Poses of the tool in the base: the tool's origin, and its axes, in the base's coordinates. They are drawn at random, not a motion.
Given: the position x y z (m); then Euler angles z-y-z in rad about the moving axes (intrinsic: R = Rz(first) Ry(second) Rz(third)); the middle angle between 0 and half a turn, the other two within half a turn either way.
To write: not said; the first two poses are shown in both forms.
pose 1, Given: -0.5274, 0.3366, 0.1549, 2.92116, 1.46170, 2.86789
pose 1, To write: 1.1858, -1.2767, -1.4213, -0.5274, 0.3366, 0.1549
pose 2, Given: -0.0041, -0.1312, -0.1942, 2.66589, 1.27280, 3.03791
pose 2, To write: 0.3250, -1.2558, -0.8163, -0.0041, -0.1312, -0.1942
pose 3, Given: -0.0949, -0.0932, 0.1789, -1.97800, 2.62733, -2.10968
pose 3, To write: -2.6901, -0.2552, -3.0688, -0.0949, -0.0932, 0.1789
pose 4, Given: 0.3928, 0.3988, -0.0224, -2.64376, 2.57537, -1.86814
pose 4, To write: -2.5955, -0.1578, 2.3217, 0.3928, 0.3988, -0.0224
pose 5, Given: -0.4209, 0.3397, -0.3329, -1.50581, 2.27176, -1.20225
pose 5, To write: -2.3062, 0.2789, 2.9625, -0.4209, 0.3397, -0.3329
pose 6, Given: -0.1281, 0.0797, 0.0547, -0.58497, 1.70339, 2.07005
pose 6, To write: 1.7216, -0.4945, 0.9139, -0.1281, 0.0797, 0.0547
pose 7, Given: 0.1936, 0.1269, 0.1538, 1.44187, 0.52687, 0.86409
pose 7, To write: 0.4165, 0.3326, 2.3769, 0.1936, 0.1269, 0.1538
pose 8, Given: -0.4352, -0.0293, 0.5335, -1.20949, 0.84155, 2.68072
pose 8, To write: 0.4618, -0.7314, 1.2917, -0.4352, -0.0293, 0.5335
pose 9, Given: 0.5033, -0.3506, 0.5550, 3.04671, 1.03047, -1.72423
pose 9, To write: -1.0252, -0.1314, 1.3965, 0.5033, -0.3506, 0.5550
